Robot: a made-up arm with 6 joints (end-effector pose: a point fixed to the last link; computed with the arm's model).
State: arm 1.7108 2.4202 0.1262 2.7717 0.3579 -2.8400
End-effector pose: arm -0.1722 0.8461 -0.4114 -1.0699 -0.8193 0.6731
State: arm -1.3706 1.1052 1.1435 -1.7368 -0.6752 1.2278
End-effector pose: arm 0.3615 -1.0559 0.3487 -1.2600 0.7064 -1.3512
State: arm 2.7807 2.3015 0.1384 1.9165 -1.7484 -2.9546
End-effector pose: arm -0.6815 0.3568 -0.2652 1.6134 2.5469 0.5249
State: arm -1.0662 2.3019 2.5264 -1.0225 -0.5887 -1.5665
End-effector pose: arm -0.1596 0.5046 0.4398 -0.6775 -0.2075 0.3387
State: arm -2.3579 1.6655 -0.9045 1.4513 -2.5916 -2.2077
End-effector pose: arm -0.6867 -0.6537 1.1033 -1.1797 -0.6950 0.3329
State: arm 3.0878 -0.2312 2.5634 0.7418 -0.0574 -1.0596
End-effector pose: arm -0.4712 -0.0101 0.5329 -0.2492 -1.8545 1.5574
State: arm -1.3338 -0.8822 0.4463 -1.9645 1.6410 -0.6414
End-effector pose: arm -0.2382 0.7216 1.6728 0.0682 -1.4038 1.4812
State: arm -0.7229 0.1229 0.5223 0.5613 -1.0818 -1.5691
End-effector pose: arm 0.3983 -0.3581 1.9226 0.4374 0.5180 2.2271
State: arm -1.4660 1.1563 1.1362 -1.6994 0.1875 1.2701
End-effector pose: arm 0.1483 -1.1099 0.2931 -1.5129 1.5836 -1.7647
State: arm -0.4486 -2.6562 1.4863 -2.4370 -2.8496 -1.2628
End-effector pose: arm -0.6718 0.4435 0.5446 0.0685 0.7571 -1.3223
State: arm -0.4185 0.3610 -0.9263 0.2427 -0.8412 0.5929
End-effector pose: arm -0.2819 0.1741 1.8797 1.2384 -2.3816 -0.6972
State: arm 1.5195 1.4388 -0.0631 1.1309 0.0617 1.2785
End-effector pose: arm 0.0406 1.4044 0.9168 0.0793 1.5148 0.7785
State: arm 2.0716 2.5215 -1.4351 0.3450 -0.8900 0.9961
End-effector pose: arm -0.4690 0.8973 0.7491 0.9550 0.5118 0.9225
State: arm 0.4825 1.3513 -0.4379 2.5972 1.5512 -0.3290
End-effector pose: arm 0.8741 0.5888 1.3539 0.5266 -0.3358 1.2693
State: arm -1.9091 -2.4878 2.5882 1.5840 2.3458 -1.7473
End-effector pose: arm 0.2309 0.1662 0.9469 -2.4143 -0.6862 -0.1447
